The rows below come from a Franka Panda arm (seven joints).
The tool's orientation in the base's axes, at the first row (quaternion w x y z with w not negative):
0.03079, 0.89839, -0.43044, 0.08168
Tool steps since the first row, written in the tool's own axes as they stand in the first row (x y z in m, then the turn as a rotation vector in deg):
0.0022, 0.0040, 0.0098, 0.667, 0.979, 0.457
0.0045, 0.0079, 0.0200, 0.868, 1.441, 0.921
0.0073, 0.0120, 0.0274, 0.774, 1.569, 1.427
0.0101, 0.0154, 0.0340, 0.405, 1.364, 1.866
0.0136, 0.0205, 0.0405, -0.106, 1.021, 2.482
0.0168, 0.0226, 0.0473, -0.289, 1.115, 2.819
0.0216, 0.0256, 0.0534, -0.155, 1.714, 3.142
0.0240, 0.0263, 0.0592, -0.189, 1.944, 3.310
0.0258, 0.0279, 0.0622, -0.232, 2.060, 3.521
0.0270, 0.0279, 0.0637, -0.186, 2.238, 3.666
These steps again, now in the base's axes. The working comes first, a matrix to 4 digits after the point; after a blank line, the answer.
The tool's axes in the first row as the columns of a matrix, in the base's axes (used below as rounded here):
0.6161, -0.7784, 0.1203
-0.7684, -0.6275, -0.1256
0.1733, -0.0150, -0.9848

-0.0006, -0.0054, -0.0093, -0.296, -1.184, -0.349
-0.0010, -0.0109, -0.0190, -0.476, -1.687, -0.778
-0.0015, -0.0166, -0.0259, -0.573, -1.759, -1.295
-0.0017, -0.0217, -0.0320, -0.588, -1.401, -1.788
-0.0027, -0.0284, -0.0378, -0.561, -0.871, -2.478
-0.0016, -0.0330, -0.0440, -0.707, -0.832, -2.843
-0.0002, -0.0394, -0.0492, -1.052, -1.351, -3.147
0.0014, -0.0424, -0.0545, -1.231, -1.490, -3.322
0.0017, -0.0451, -0.0572, -1.323, -1.557, -3.539
0.0026, -0.0463, -0.0585, -1.416, -1.722, -3.676

